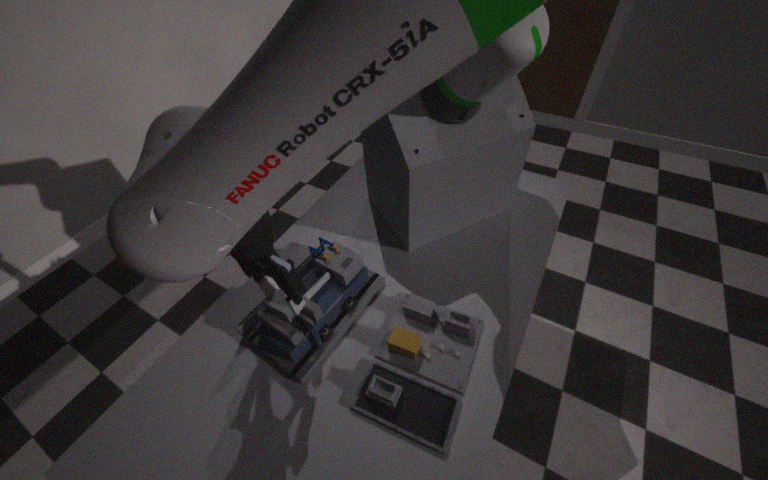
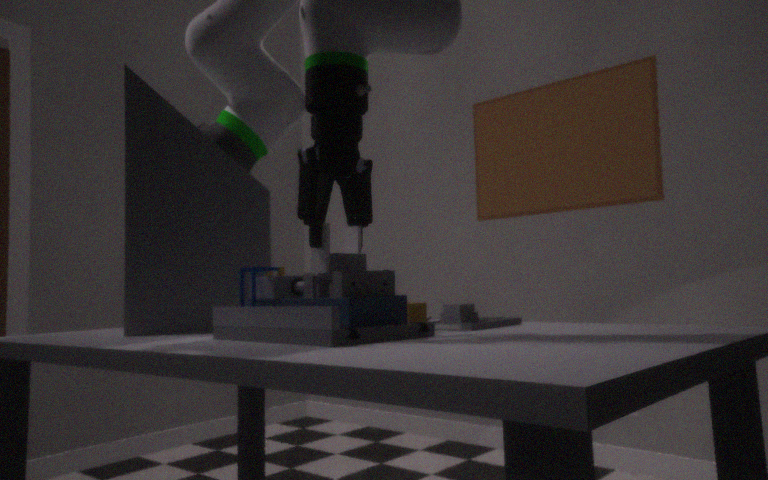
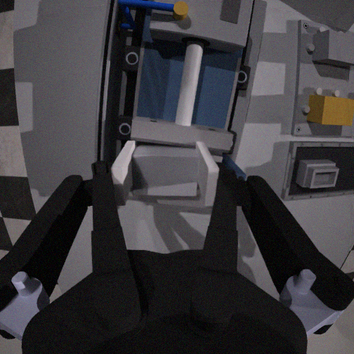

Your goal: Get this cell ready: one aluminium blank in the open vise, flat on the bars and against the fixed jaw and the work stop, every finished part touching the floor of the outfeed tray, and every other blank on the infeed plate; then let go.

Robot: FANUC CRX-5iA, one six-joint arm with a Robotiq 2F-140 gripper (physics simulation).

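Frame: origin at the arm's base, x right, y back, z down, level; metres.
Seen in the pictures: gripper, fingertip midpoint: (image 1: 287, 302); arm's base, origin of the base link: (image 1: 450, 91) (image 2: 217, 161).
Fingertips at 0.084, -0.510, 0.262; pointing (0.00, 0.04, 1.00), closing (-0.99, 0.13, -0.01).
Offsets run from my fingertips to a thing's top centre, as dx, dy, dz. "pt": to the spot under its first point.
My gripper (image 2: 339, 254) (image 3: 165, 155) is shut on a grey aluminium blank @(-0.001, -0.012, -0.027) (image 2: 348, 263) (image 3: 165, 167), one pale fingertip on each side. The blank is upright over the gap of the vise @(-0.008, +0.056, -0.004) (image 1: 334, 294) (image 3: 217, 102), beside the movable jaw (image 3: 182, 135); its top stands above the fixed jaw (image 2: 362, 283). Its underside, the bars and its contact with jaw and stop are hidden. A pocketed finished part @(-0.254, -0.014, +0.054) (image 1: 384, 390) (image 3: 317, 173) lies in the outfeed tray @(pt -0.310, -0.055, +0.085) (image 1: 396, 431) (image 3: 288, 170). A plain grey blank @(-0.218, +0.177, +0.051) (image 1: 419, 310) (image 3: 336, 46) and a part with a dark pocket @(-0.306, +0.194, +0.052) (image 1: 458, 320) are on the infeed plate @(-0.270, +0.139, +0.087) (image 1: 436, 370) (image 3: 322, 75).
A yellow block @(-0.235, +0.089, +0.051) (image 1: 404, 343) (image 2: 417, 312) (image 3: 330, 110) stands on the infeed plate near small pale pins. A blue handle frame with yellow knobs @(pt +0.057, +0.163, +0.017) (image 1: 321, 247) (image 3: 180, 10) is at the vise's far end. The robot's grey pedestal (image 1: 453, 186) stands behind the plate.
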